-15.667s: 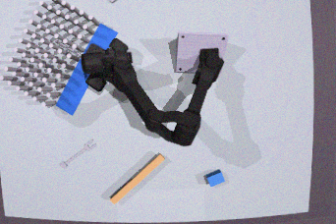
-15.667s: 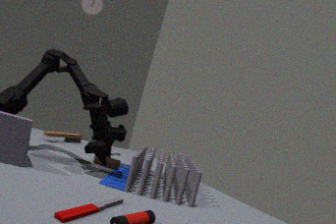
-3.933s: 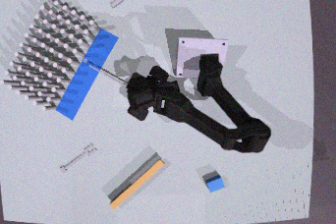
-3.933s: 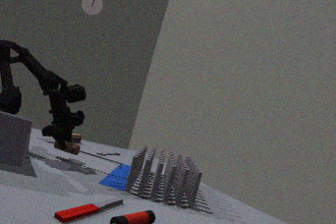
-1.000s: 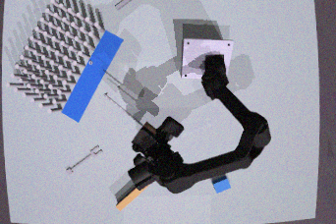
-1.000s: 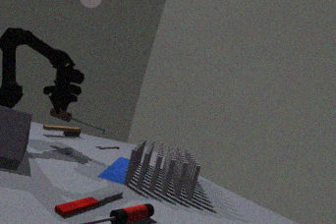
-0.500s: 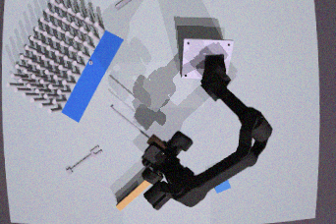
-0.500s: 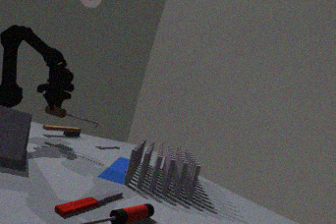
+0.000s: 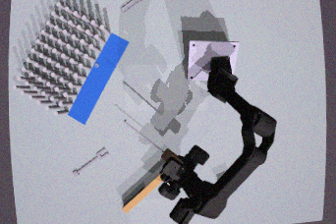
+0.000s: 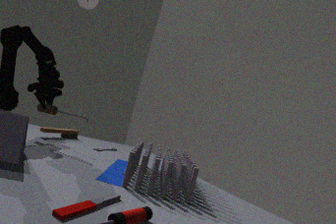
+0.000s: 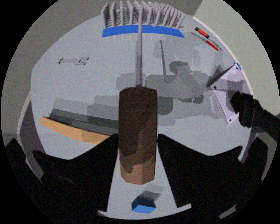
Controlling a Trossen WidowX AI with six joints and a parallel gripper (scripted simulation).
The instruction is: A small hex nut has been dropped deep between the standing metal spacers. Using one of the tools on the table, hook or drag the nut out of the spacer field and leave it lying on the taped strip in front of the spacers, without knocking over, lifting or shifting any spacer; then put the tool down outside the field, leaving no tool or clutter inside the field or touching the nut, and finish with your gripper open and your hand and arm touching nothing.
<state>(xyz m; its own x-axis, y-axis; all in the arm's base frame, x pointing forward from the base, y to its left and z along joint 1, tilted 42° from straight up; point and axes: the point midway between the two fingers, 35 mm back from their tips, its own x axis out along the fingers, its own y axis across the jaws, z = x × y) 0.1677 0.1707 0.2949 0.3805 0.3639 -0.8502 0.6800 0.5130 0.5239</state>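
My gripper tip is 8 cm short of the brown-handled hook tool and 7 cm to the left of it. The rest, counted from my gripper tip: wrench 33 cm ahead, 2 cm to the left, 13 cm below; then blue taped strip 27 cm ahead, 30 cm to the right, 13 cm below; then hex nut 27 cm ahead, 36 cm to the right, 13 cm below.
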